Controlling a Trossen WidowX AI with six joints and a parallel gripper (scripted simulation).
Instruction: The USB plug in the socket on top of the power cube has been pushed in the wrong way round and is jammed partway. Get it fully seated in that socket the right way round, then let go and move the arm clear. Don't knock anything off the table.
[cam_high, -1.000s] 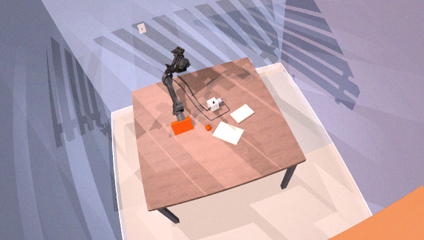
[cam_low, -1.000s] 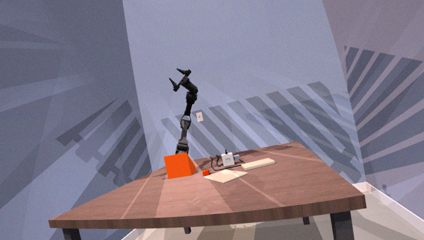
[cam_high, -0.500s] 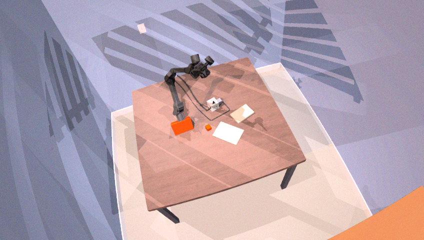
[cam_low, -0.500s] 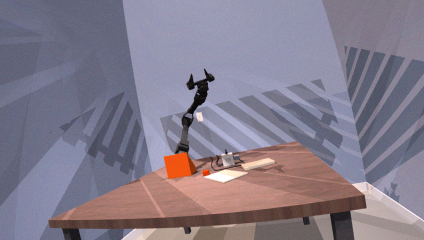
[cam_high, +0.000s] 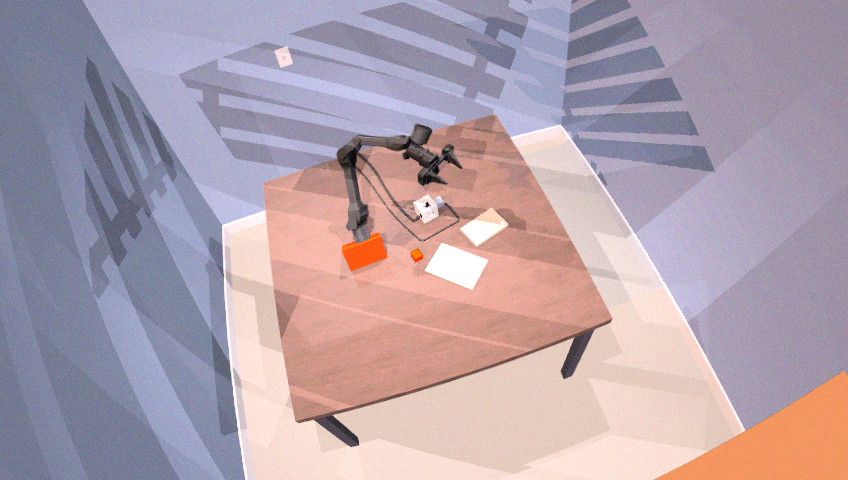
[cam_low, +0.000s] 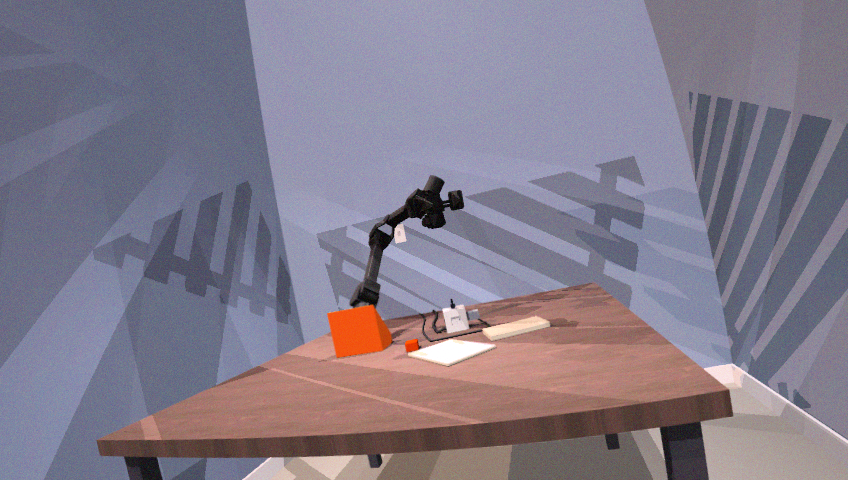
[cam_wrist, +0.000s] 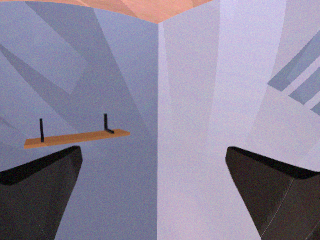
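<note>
Right now my gripper tip is 7 cm past the dark USB plug, 18 cm to the right of it and 33 cm above it. Round my gripper tip: orange cube: 20 cm behind, 1 cm to the left, 41 cm below.
</note>
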